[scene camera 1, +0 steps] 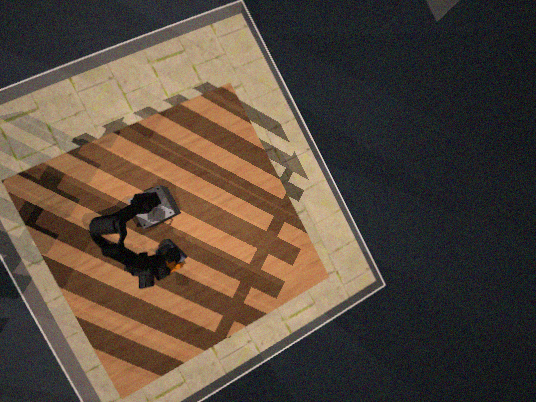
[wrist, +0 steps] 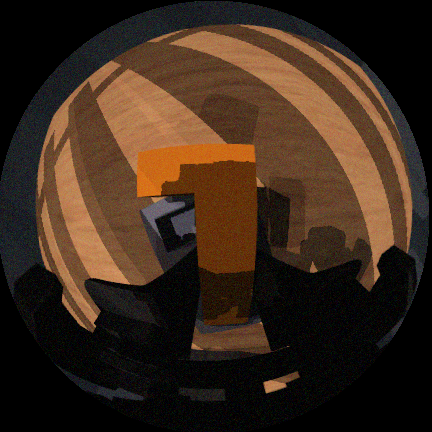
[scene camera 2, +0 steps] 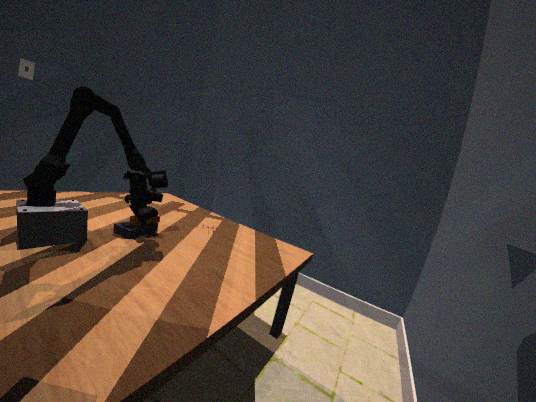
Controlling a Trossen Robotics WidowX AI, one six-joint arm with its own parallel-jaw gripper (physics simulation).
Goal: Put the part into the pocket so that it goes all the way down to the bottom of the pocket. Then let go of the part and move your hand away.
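Where they show: gripper, fingertip midpoint: (scene camera 1: pixel 171 258) (wrist: pixel 221 249) (scene camera 2: pixel 142 223); arm's base, origin of the base link: (scene camera 1: pixel 152 200) (scene camera 2: pixel 40 203).
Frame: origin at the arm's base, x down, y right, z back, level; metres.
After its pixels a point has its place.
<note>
An orange L-shaped part (scene camera 1: pixel 176 266) {x 0.031, y 0.045, z -0.354 m} (scene camera 2: pixel 133 220) {x 0.047, y 0.085, z -0.265 m} (wrist: pixel 226 215) {x 0.036, y 0.072, z -0.336 m} is between the fingers of my gripper (scene camera 2: pixel 146 218) {x 0.070, y 0.068, z -0.308 m} (wrist: pixel 221 249) {x 0.070, y 0.068, z -0.308 m}, which is shut on it. In the wrist view its long leg runs down between the black fingers, and its short arm points left. The dark grey pocket block (scene camera 1: pixel 169 248) {x 0.069, y 0.053, z -0.256 m} (scene camera 2: pixel 125 230) {x 0.076, y 0.108, z -0.230 m} (wrist: pixel 161 247) {x 0.069, y 0.020, z -0.309 m} lies on the table under the part. In scene camera 2, orange shows above the block's top. Part of the pocket opening shows under the short arm in the wrist view; the rest is hidden. I cannot tell whether any of the part is inside it.
The arm's grey base box (scene camera 1: pixel 170 205) {x 0.005, y -0.065, z -0.059 m} (scene camera 2: pixel 52 225) {x 0.040, y 0.099, z -0.024 m} stands on the wooden table (scene camera 1: pixel 260 200) {x 0.105, y -0.500, z -0.227 m} (scene camera 2: pixel 190 280) {x 0.105, y 0.461, z -0.284 m} near the block. Striped shadows cross the table. The table's edge and a black leg (scene camera 2: pixel 284 305) show in scene camera 2.
</note>
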